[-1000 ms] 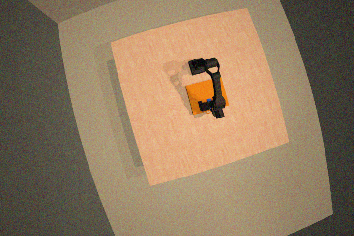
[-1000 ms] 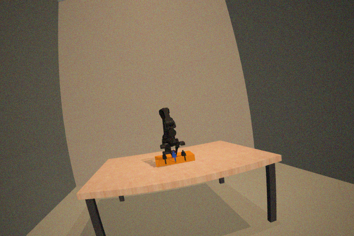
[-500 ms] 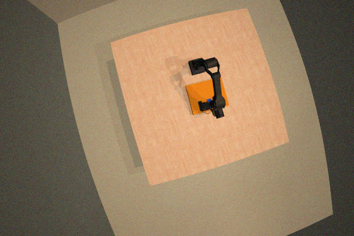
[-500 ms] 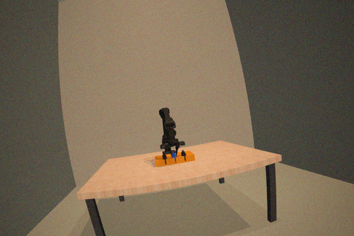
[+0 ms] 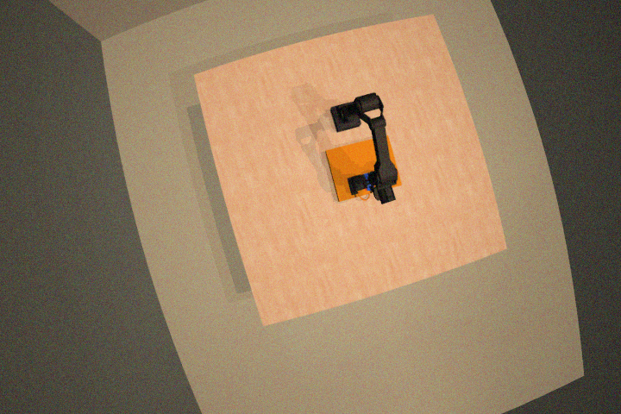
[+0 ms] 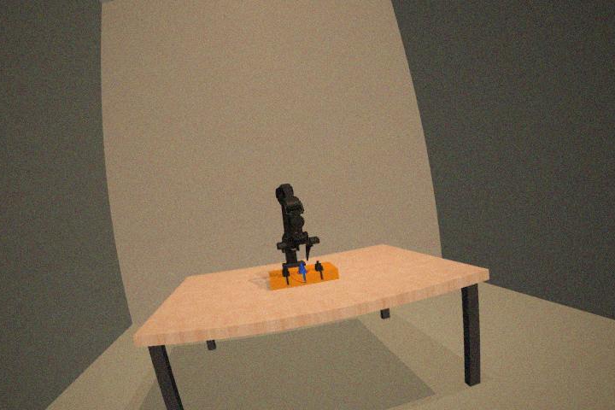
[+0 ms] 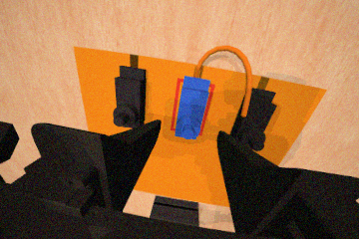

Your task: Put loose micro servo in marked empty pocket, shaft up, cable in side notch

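The robot deck is 11 cm behind my gripper tip, 1 cm to the right of it and 7 cm below it.
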